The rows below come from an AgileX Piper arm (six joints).
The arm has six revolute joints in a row. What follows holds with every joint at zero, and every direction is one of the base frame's. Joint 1 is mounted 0.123 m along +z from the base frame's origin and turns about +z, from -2.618 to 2.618 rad. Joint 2 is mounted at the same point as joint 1 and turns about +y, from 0 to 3.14 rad. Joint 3 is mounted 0.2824 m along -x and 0.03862 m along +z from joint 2 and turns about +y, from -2.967 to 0 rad. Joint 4 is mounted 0.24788 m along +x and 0.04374 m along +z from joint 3 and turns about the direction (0.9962, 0, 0.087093), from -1.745 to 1.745 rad. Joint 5 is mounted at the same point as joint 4 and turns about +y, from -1.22 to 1.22 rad. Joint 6 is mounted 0.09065 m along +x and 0.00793 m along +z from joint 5 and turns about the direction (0.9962, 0, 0.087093), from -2.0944 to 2.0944 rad. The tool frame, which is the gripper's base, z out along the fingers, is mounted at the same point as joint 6; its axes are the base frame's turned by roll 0, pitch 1.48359 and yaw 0 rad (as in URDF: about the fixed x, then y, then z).
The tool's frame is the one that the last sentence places.
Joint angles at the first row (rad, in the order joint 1, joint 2, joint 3, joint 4, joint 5, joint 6):
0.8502, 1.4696, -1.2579, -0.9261, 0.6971, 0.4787
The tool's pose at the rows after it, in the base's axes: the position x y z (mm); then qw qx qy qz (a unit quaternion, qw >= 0):
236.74 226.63 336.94 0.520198 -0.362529 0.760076 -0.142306
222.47 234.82 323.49 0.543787 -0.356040 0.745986 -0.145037
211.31 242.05 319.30 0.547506 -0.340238 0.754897 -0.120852
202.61 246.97 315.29 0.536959 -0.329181 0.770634 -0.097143
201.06 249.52 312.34 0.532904 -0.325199 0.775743 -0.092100
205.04 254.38 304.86 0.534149 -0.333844 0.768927 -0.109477
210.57 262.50 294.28 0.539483 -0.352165 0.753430 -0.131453
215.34 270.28 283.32 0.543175 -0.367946 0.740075 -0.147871
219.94 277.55 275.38 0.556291 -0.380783 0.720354 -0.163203
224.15 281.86 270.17 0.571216 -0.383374 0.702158 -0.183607
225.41 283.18 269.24 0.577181 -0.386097 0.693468 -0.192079
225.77 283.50 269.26 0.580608 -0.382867 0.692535 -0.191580
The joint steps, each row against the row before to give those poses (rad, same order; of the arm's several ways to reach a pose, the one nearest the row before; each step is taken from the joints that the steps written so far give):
0.0880, 0.0119, 0.0815, -0.2426, 0.0509, 0.2329
0.0668, -0.0002, 0.0733, -0.1586, 0.0291, 0.1925
0.0460, 0.0000, 0.0152, -0.0059, 0.0188, 0.0890
0.0310, 0.0000, 0.0041, 0.0472, 0.0086, 0.0327
0.0084, 0.0077, 0.0000, 0.0094, 0.0040, 0.0164
0.0000, 0.0317, -0.0001, -0.0419, 0.0089, 0.0147
0.0000, 0.0461, 0.0001, -0.0731, 0.0019, 0.0221
0.0000, 0.0445, 0.0000, -0.0651, -0.0001, 0.0266
0.0000, 0.0394, 0.0000, -0.0920, 0.0050, 0.0452
0.0000, 0.0322, 0.0000, -0.0852, 0.0306, 0.0455
0.0000, 0.0092, 0.0000, -0.0315, 0.0116, 0.0095
0.0000, 0.0022, 0.0000, -0.0108, 0.0041, 0.0143

